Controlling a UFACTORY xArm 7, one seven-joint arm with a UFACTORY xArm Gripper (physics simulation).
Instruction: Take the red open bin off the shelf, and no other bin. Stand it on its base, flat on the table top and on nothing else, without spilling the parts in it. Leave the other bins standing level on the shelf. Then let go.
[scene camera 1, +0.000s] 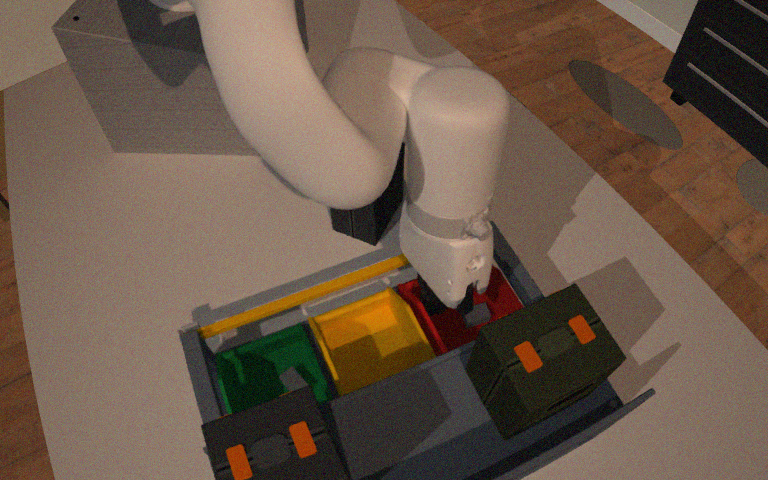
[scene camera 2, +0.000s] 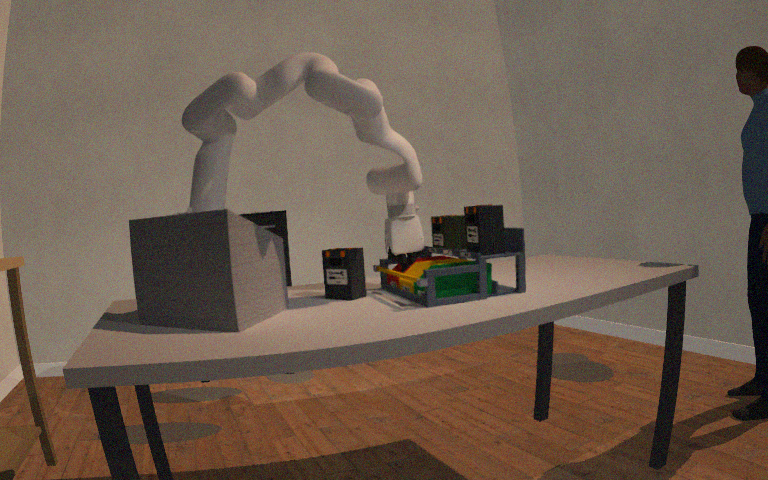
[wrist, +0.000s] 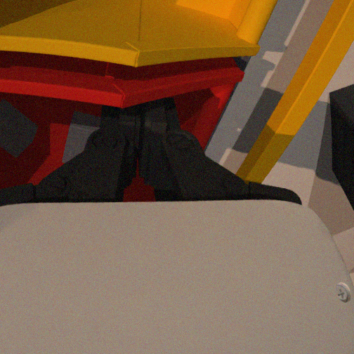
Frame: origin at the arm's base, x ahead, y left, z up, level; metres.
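Seen in the pictures: gripper, fingertip midpoint: (scene camera 1: 433, 307); arm's base at its link origin: (scene camera 2: 205, 228).
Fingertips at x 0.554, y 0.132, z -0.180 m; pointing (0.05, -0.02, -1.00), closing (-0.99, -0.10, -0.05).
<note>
Pixels of each thing's middle, then the offset from my fingertips to it. "*": a spot on its surface instead. Level surfaces: height alone.
- red open bin at a spot on its surface: (scene camera 1: 504, 297) * 0.068 m left, 0.038 m ahead, 0.028 m up
- yellow bin at the middle of its body: (scene camera 1: 378, 365) (scene camera 2: 435, 276) 0.091 m right, 0.040 m ahead, 0.010 m up
- green bin at the middle of its body: (scene camera 1: 282, 405) (scene camera 2: 453, 280) 0.203 m right, 0.038 m ahead, 0.010 m up
- yellow bar at the middle of its body: (scene camera 1: 342, 282) (scene camera 2: 397, 274) 0.087 m right, 0.063 m back, 0.027 m up
- olive case at the middle of its body: (scene camera 1: 540, 365) (scene camera 2: 450, 232) 0.018 m left, 0.144 m ahead, 0.116 m up
- table at its surface level: 0.033 m down
The red open bin (scene camera 1: 504, 297) (wrist: 65, 86) stands in the shelf (scene camera 1: 195, 362) (scene camera 2: 483, 277), at the end of the row beside the yellow bin (scene camera 1: 373, 333) (scene camera 2: 421, 268) (wrist: 100, 30). Grey parts (scene camera 1: 477, 314) (wrist: 17, 127) lie in the red bin. The green bin (scene camera 1: 266, 350) (scene camera 2: 455, 283) is at the row's other end and holds a grey part. My gripper (scene camera 1: 464, 308) (scene camera 2: 403, 261) (wrist: 135, 96) is shut and empty, pointing down over the red bin's opening beside its rim on the yellow bin's side. Its fingertips are partly hidden behind that rim in the wrist view.
A yellow bar (scene camera 1: 305, 294) (wrist: 300, 90) runs along the shelf's front. An olive case (scene camera 1: 543, 362) (scene camera 2: 448, 232) and a black case (scene camera 1: 271, 435) (scene camera 2: 487, 229) stand on the upper board. Another black case (scene camera 1: 362, 223) (scene camera 2: 343, 274) (wrist: 345, 135) stands on the table (scene camera 1: 113, 254) (scene camera 2: 339, 333).
</note>
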